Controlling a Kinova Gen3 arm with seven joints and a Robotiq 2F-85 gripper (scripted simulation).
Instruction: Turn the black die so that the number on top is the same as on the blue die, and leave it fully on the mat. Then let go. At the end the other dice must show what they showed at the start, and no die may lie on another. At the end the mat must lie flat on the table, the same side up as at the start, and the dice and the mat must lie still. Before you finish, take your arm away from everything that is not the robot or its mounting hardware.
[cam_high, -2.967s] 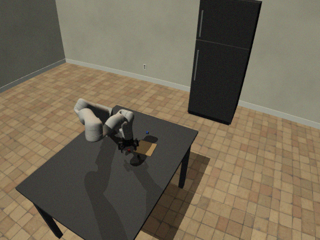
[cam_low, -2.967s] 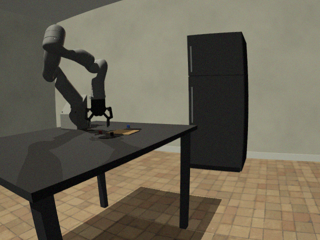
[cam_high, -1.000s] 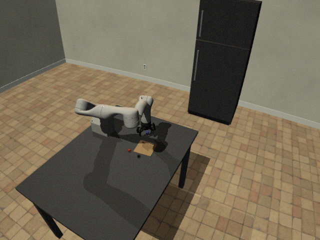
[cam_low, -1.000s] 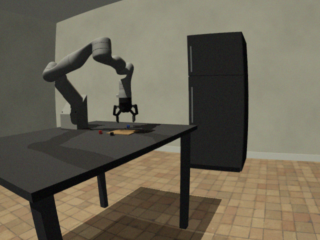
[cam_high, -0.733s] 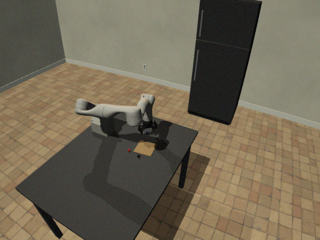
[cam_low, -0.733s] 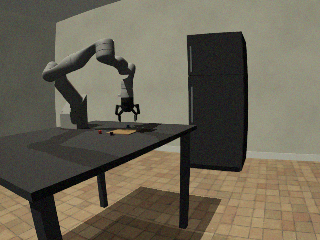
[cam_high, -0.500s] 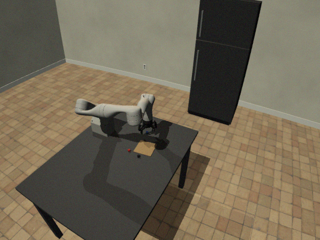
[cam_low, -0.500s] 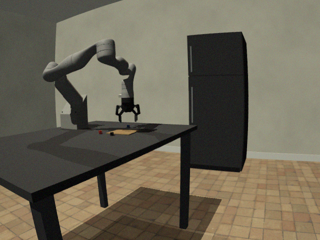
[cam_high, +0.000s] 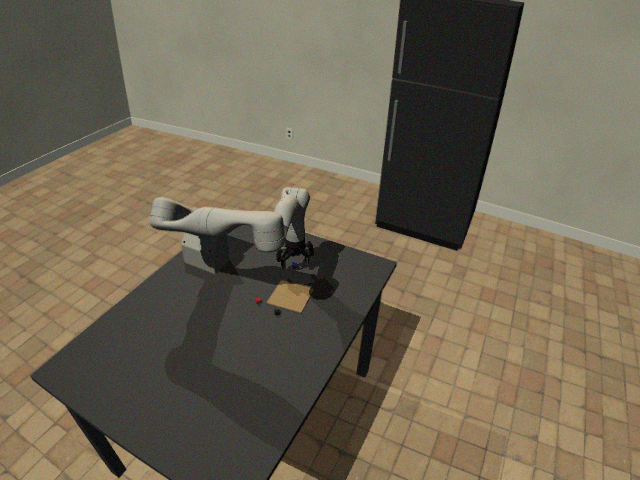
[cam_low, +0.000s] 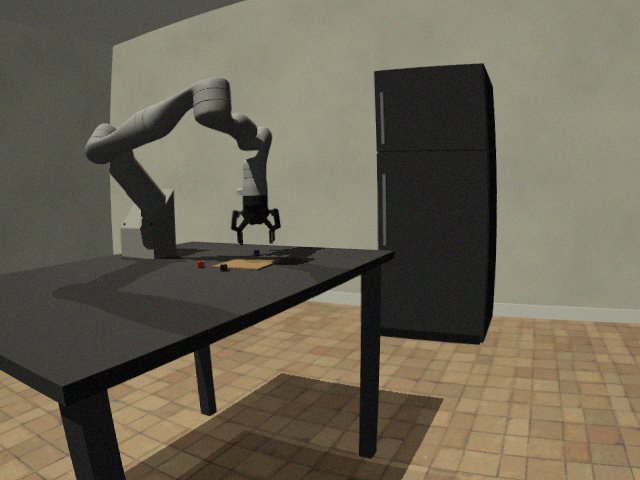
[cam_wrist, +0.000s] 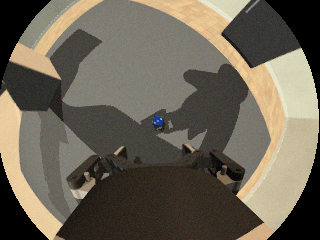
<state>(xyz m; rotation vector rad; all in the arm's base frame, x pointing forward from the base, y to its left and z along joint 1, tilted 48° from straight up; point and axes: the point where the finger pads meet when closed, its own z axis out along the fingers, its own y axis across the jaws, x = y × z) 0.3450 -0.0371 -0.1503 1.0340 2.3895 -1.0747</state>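
Now: hand 40 mm to the right of the blue die, 40 mm above it and 20 mm past it. Also, from my hand: tan mat 130 mm to the right, 50 mm ahead, 40 mm below; then red die 210 mm to the right, 50 mm behind, 40 mm below; then black die 230 mm to the right, 50 mm ahead, 40 mm below.
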